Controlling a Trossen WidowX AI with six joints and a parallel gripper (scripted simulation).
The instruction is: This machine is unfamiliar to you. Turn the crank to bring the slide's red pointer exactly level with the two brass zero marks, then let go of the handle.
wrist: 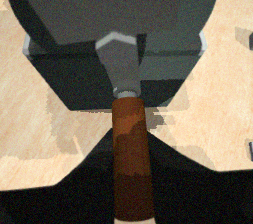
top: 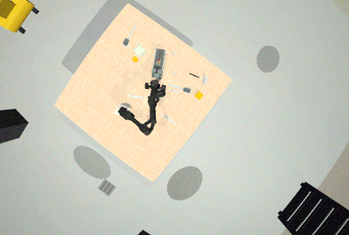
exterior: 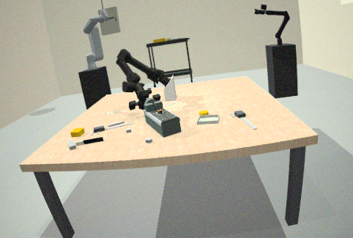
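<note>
Now: gripper tip 40 mm below the crank. Round my gripper tip: red pointer: 150 mm ahead, 90 mm to the left, 50 mm above; brown crank handle: 30 mm above, 10 mm to the right, 10 mm behind; yellow disc: 300 mm to the left, 30 mm ahead, 20 mm below.
</note>
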